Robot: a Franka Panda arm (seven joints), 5 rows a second.
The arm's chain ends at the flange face. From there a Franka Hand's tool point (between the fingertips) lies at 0.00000 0.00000 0.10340 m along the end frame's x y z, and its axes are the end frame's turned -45 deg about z.
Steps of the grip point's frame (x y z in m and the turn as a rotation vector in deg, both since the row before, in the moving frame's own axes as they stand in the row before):
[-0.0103 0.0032 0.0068 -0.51 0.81 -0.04]
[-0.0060 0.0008 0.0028 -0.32 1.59 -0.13]
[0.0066 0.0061 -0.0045 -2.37 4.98 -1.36]
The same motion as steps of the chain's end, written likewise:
[-0.0067 0.0099 0.0068 0.21 0.93 -0.04]
[-0.0061 0.0064 0.0028 0.90 1.35 -0.13]
[-0.0003 0.0031 -0.0040 1.85 5.20 -1.36]

